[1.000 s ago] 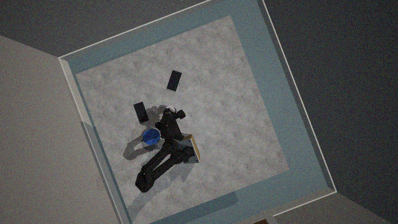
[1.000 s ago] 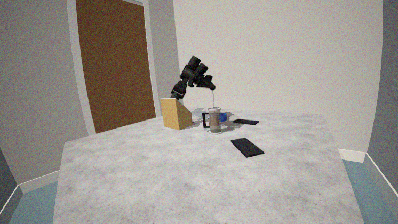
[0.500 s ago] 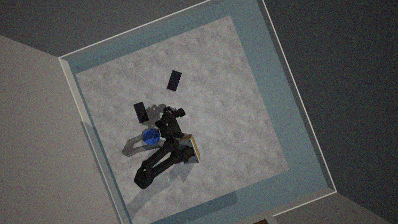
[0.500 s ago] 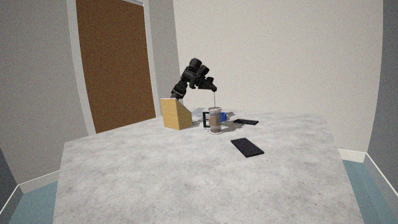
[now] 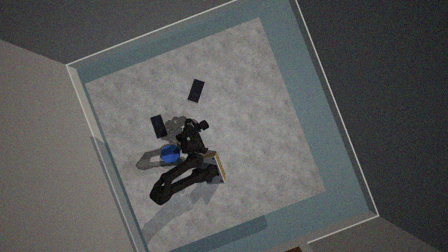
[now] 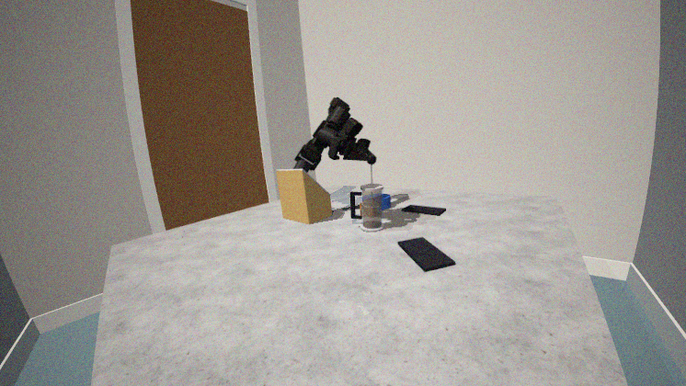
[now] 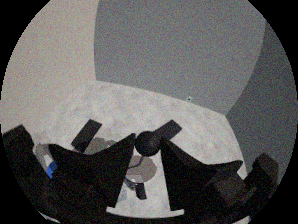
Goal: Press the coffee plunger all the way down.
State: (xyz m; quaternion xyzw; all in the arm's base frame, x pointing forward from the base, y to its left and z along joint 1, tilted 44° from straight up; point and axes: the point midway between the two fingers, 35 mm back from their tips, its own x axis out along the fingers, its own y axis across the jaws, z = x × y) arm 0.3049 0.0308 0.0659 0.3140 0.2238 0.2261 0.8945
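Now: gripper tip 110 mm above the coffee press, 30 mm past it and 10 mm to the left of it.
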